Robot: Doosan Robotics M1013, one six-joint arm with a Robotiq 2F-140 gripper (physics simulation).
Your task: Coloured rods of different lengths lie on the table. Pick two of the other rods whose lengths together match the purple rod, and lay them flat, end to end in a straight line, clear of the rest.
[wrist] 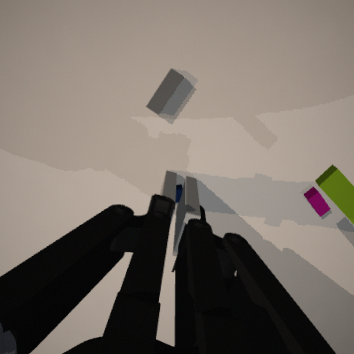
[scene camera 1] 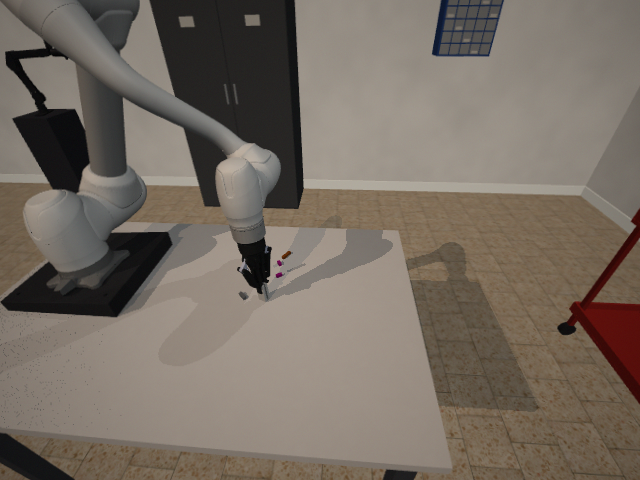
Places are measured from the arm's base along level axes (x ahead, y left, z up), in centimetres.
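Where they show: gripper, fingertip midpoint: point(wrist: 176, 190) point(scene camera 1: 264, 298); arm's base, link origin: point(scene camera 1: 91, 269).
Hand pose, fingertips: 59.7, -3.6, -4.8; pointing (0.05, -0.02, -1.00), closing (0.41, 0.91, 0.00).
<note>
Things, the pixels of their top centre, and the offset from my fingertips, as dx, dy, dz. "*": a spot on its surface instead. Level surfaces: height alone.
- blue rod, top centre: point(wrist: 175, 196) +0.1, +0.0, +0.8
- green rod, surface spot: point(wrist: 339, 189) * -3.2, +7.3, +9.7
- short magenta rod, top centre: point(wrist: 319, 203) +2.5, +10.8, +0.7
- orange rod, top centre: point(scene camera 1: 286, 253) +3.0, +21.8, +0.7
- grey rod, top centre: point(wrist: 164, 91) point(scene camera 1: 242, 294) -7.3, +0.4, +0.7
- pale table, surface height: dz -0.3
My gripper point(scene camera 1: 265, 292) point(wrist: 176, 190) points down, low over the table, shut on a blue rod point(wrist: 178, 193). A small part of that rod shows between the pale fingertips in the wrist view; its length is hidden. A green rod point(wrist: 339, 189) lies at the right edge of the wrist view, partly cut off, beside a short magenta rod point(wrist: 317, 202). In the scene view, two magenta rods point(scene camera 1: 279, 262) point(scene camera 1: 279, 275) and an orange rod point(scene camera 1: 286, 254) lie behind and right of the gripper. A grey rod point(scene camera 1: 242, 295) point(wrist: 171, 93) lies left of the fingers. The purple rod cannot be made out.
The pale table point(scene camera 1: 330, 372) carries the arm's black base plate point(scene camera 1: 131, 279) at its left. A dark cabinet point(scene camera 1: 263, 103) stands behind the table. A red cart point(scene camera 1: 607, 269) stands on the floor at the right. Shadows of the arm fall across the table.
</note>
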